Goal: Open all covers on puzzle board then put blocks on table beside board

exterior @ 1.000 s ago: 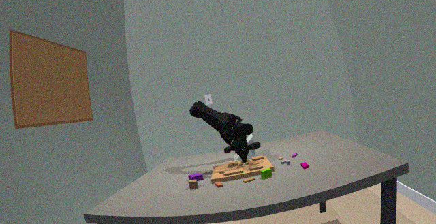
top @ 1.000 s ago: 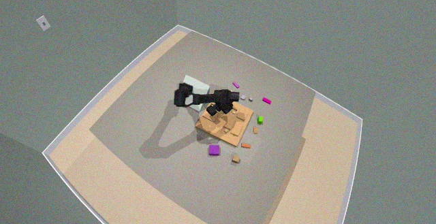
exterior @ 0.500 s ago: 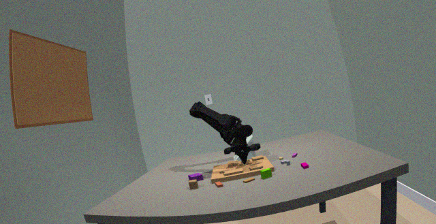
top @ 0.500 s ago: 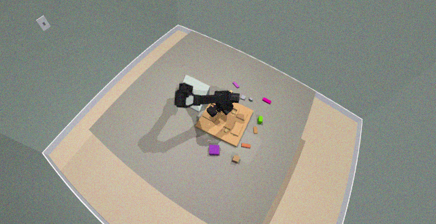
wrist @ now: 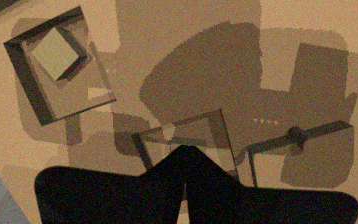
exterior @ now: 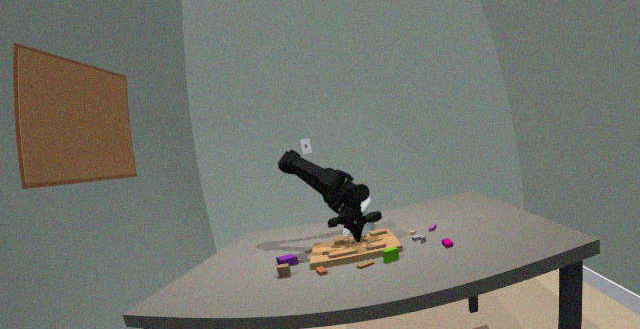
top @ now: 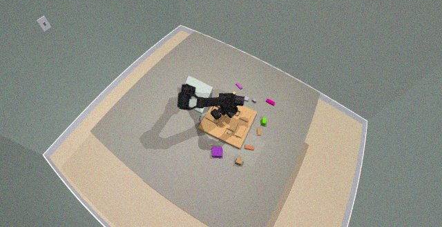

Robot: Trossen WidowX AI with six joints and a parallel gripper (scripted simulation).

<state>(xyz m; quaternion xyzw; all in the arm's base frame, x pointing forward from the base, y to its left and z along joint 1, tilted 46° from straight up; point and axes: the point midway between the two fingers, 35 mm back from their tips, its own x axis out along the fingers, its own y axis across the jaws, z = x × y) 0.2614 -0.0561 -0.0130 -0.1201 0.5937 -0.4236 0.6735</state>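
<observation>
The tan puzzle board lies 40 mm ahead of my gripper tip. Round my gripper tip: grey block (210 mm to the left, 150 mm ahead, 10 mm below); green block (260 mm ahead, 70 mm to the left); brown piece (260 mm ahead, 20 mm below, 10 mm to the right).
</observation>
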